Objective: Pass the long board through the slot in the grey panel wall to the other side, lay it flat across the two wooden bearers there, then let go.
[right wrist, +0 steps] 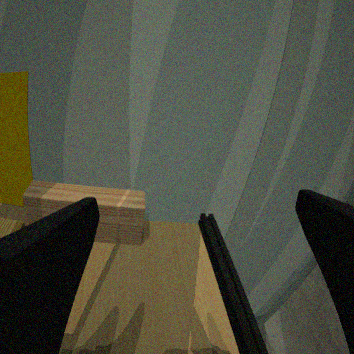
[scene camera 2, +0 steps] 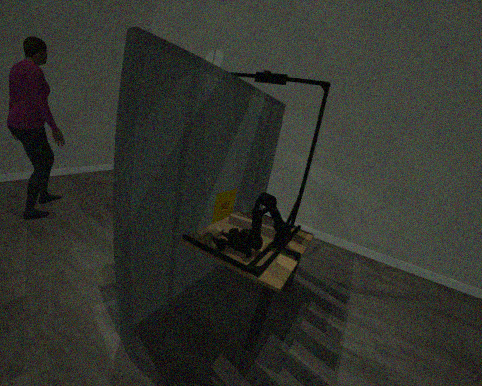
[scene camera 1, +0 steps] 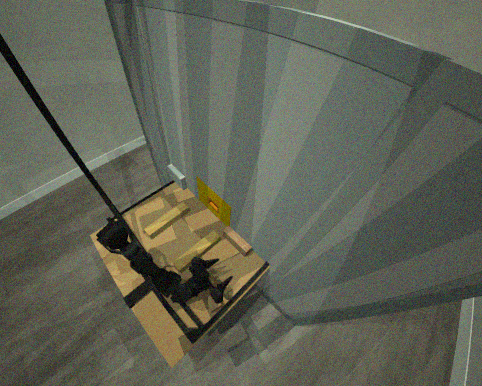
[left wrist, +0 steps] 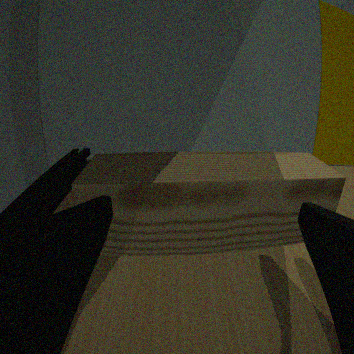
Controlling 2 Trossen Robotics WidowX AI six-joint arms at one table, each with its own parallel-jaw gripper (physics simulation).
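Observation:
The grey panel wall (scene camera 1: pixel 290 150) (scene camera 2: pixel 160 150) (left wrist: pixel 150 75) (right wrist: pixel 100 100) has a yellow plate (scene camera 1: pixel 204 192) (scene camera 2: pixel 218 207) (left wrist: pixel 337 90) (right wrist: pixel 12 140). A small orange patch shows at its slot; I cannot tell whether that is the board. Two yellowish bearers (scene camera 1: pixel 167 220) (scene camera 1: pixel 197 250) lie in scene camera 1. My right gripper (scene camera 1: pixel 224 270) (right wrist: pixel 200 204) is open and empty near the table's edge, right of the nearer bearer. My left gripper (scene camera 2: pixel 216 241) (left wrist: pixel 209 210) is open, with a wooden block (left wrist: pixel 215 197) ahead of its fingertips. I cannot tell whether that block is the long board.
A reddish wooden block (scene camera 1: pixel 237 241) (right wrist: pixel 87 212) lies against the wall, near the yellow plate. Black rails (scene camera 1: pixel 227 305) (scene camera 2: pixel 220 254) (right wrist: pixel 227 275) run along the table edges. A tall black pole (scene camera 1: pixel 60 135) (scene camera 2: pixel 312 150) rises beside each arm. A person (scene camera 2: pixel 30 95) stands beyond the wall in scene camera 2.

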